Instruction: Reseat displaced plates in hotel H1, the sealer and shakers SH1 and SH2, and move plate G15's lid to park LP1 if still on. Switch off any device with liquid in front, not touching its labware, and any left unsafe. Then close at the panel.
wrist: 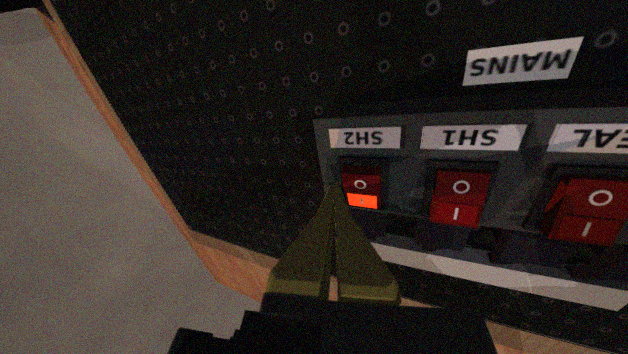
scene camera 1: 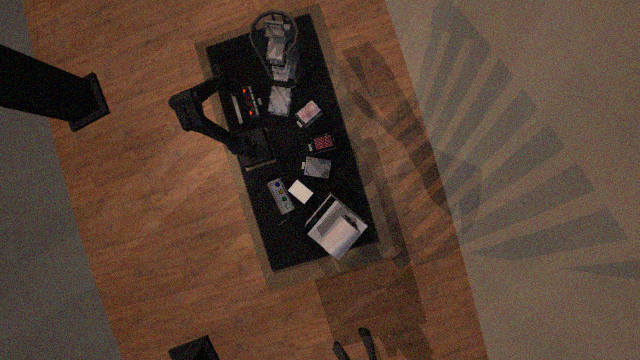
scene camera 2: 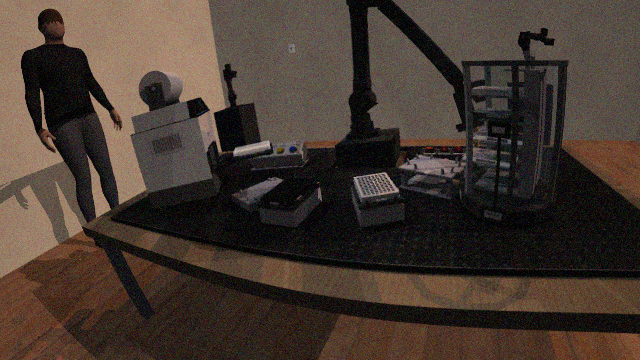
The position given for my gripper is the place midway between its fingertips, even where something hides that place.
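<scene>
MAINS label point(wrist: 553, 59) in sight. My gripper point(wrist: 334, 190) too.
</scene>
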